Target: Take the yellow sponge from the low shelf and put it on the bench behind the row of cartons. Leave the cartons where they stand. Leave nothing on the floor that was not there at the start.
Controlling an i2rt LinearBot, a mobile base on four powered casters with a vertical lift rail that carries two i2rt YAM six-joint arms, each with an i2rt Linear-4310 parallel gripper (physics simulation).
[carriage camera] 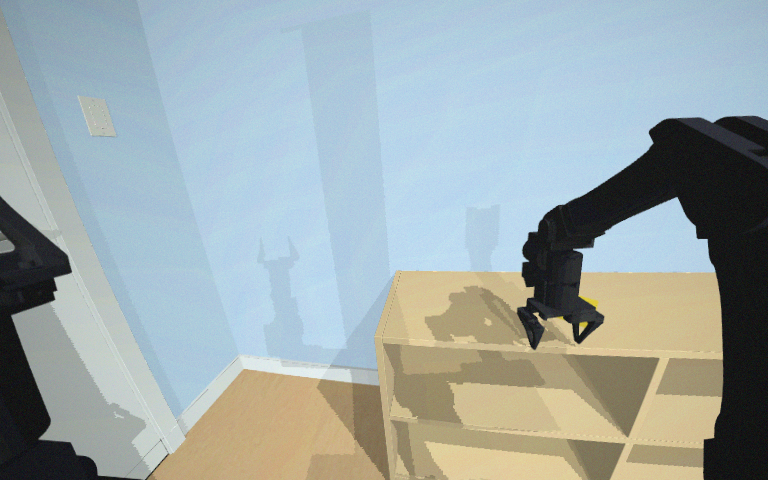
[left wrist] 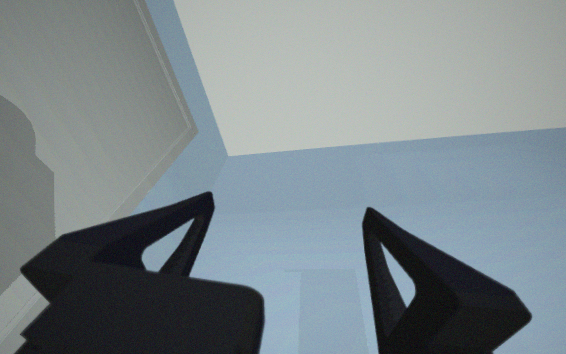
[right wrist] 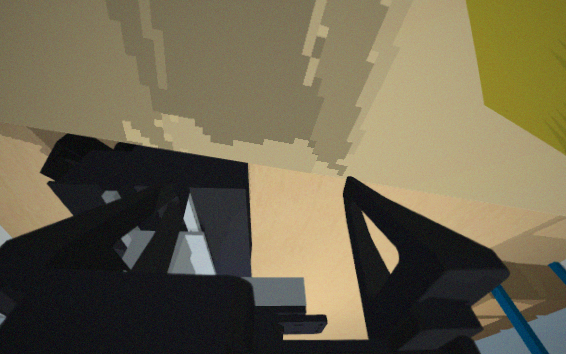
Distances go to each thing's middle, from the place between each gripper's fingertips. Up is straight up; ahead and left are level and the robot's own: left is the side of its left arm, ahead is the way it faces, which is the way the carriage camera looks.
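The open box [right wrist: 70, 149] is 4 cm to the left of my left hand, 20 cm behind it and 99 cm below it. My left gripper itself is 40 cm short of the yellow sponge [right wrist: 513, 52], 40 cm above it and 72 cm to the left of it.
Counted from my right hand, the open box is 660 mm to the left, 570 mm below and 500 mm behind. The yellow sponge is 100 mm to the right of my right hand, 110 mm ahead of it and 10 mm above it.
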